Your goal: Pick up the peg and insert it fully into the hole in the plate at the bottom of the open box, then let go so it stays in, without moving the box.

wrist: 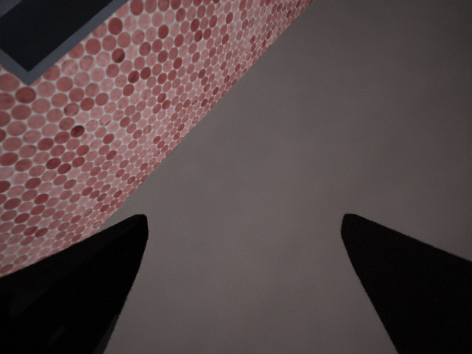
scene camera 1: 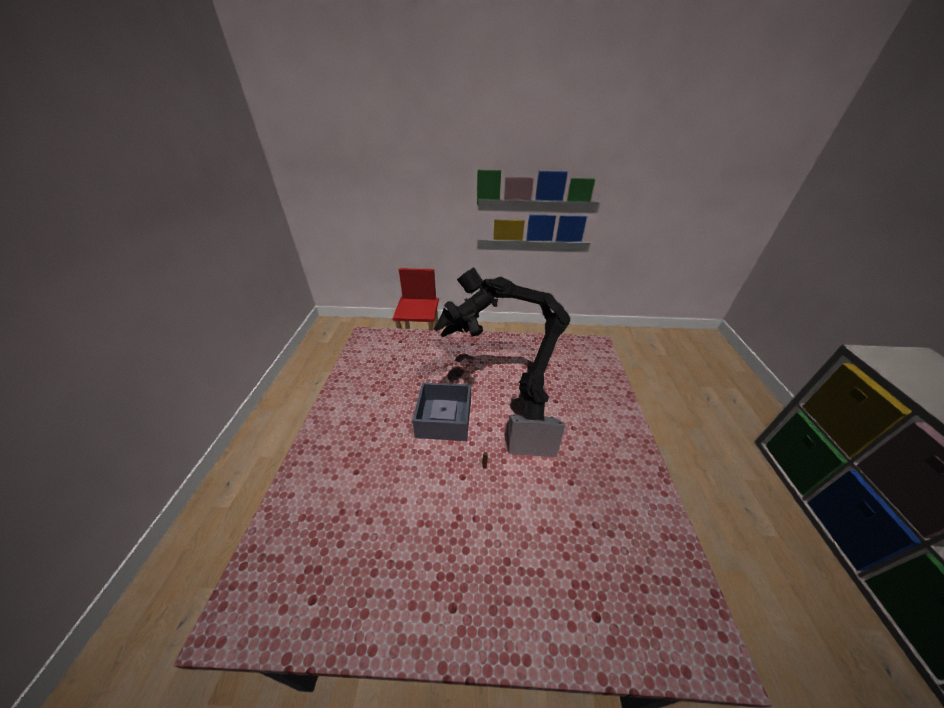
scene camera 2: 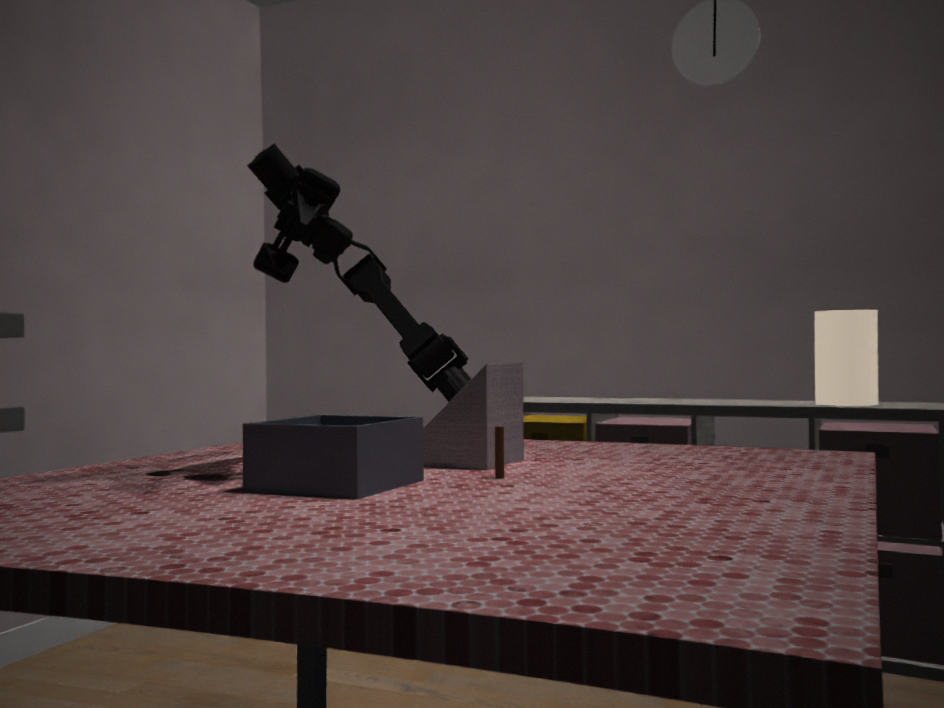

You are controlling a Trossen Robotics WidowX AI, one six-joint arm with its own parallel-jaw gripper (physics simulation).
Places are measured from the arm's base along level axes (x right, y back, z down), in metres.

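Pixels of known places: gripper, fingertip midpoint: (wrist: pixel 245 224) (scene camera 1: pixel 438 333) (scene camera 2: pixel 290 247); arm's base at its link origin: (scene camera 1: pixel 534 418) (scene camera 2: pixel 468 400).
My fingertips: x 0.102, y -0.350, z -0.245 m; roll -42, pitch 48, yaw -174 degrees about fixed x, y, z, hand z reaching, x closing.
For each thing: its top centre in the pictures, then the offset to it from my fingertips. Level surfaces: height alone.
- brown peg at its top centre: (scene camera 2: pixel 499 427) (scene camera 1: pixel 485 453) dz +0.277, dx -0.245, dy +0.201 m
- open blue-grey box at its top centre: (scene camera 2: pixel 336 420) (scene camera 1: pixel 443 401) dz +0.259, dx -0.067, dy +0.021 m
- light plate at its top centre: (scene camera 1: pixel 443 408) dz +0.296, dx -0.067, dy +0.021 m
- table at its surface level: dz +0.357 m
The brown peg (scene camera 1: pixel 484 460) (scene camera 2: pixel 499 452) stands upright on the table, in front of the arm's grey base block and to the right of the box in scene camera 1. The open blue-grey box (scene camera 1: pixel 441 430) (scene camera 2: pixel 301 459) stands on the table; its corner shows at the top left of the wrist view (wrist: pixel 31 77). The light plate (scene camera 1: pixel 437 415) with a dark hole lies at the box's bottom. My gripper (scene camera 1: pixel 439 327) (wrist: pixel 245 224) is open and empty, raised high above the table beyond the box, far from the peg. The peg does not show in the wrist view.
The grey base block (scene camera 1: pixel 535 437) (scene camera 2: pixel 504 411) stands right of the box, near the peg. The table (scene camera 1: pixel 457 548) (scene camera 2: pixel 610 533) has a red dotted top. A red chair (scene camera 1: pixel 417 307) stands behind it, and a shelf unit (scene camera 1: pixel 892 354) stands to the right.
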